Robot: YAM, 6 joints.
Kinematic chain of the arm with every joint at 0, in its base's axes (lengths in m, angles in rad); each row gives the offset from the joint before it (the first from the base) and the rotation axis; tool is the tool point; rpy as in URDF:
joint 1: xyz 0 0 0.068 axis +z
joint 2: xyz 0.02 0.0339 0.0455 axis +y
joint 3: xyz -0.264 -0.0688 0 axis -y
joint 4: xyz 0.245 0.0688 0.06 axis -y
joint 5: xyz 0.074 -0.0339 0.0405 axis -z
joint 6: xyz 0.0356 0 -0.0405 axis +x
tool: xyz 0 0 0 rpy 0 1.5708 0
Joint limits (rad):
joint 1: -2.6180..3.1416
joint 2: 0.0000..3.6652
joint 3: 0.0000..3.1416
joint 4: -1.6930..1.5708
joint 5: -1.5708..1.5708
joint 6: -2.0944..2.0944
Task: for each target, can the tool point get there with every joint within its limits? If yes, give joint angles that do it. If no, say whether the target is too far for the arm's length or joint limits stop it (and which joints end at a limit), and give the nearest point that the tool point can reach.
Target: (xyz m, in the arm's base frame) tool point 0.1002 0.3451 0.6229
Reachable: yes | joints 1.2821 1.9148 2.5048 0.1604 -0.0607 -0.2506
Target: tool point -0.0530 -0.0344 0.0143
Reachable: yes | joints -1.9868 2.7957 0.4132 -1.0473 1.3301 0.8718
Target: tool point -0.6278 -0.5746 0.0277
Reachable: no: too far | nearest point -0.4740 -0.4338 0.0492 | short by 0.210 m
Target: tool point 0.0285 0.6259 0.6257
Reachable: no: too far | nearest point 0.0227 0.4976 0.5173 | short by 0.168 m
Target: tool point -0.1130 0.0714 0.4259
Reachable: yes | joints 2.3696 0.7403 0.7377 0.8944 -0.8915 -0.0812
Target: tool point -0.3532 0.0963 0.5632
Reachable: yes | joints -0.2782 0.4999 2.3664 -0.0600 0.1237 0.3280
